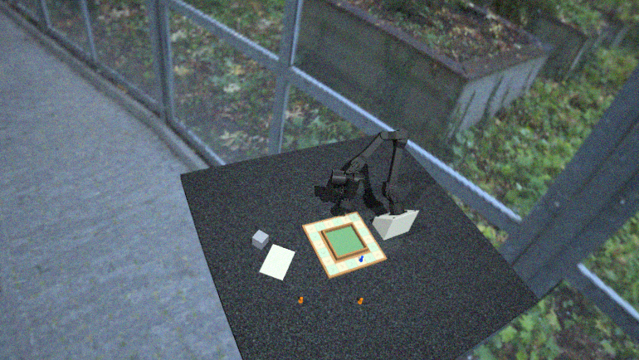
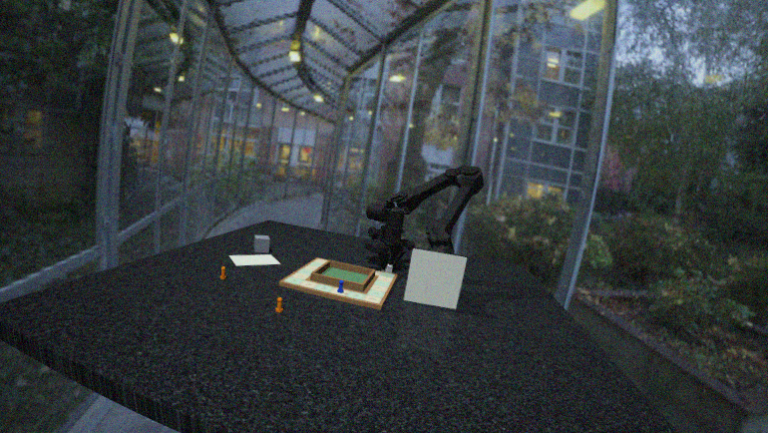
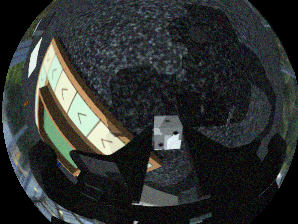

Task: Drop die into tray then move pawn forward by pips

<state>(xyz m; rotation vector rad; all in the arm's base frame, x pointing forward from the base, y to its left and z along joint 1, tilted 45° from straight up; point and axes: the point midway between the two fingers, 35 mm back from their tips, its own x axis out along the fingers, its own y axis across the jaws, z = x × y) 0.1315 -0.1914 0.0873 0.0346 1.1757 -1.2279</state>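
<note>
Right now my gripper tip is 12 cm short of the blue pawn, 28 cm to the right of it and 2 cm below it. From my gripper tip the other things lie so: grey die (right at my gripper tip); green dice tray (13 cm ahead, 16 cm to the left); white card (43 cm ahead, 11 cm to the left, 1 cm below).
</note>
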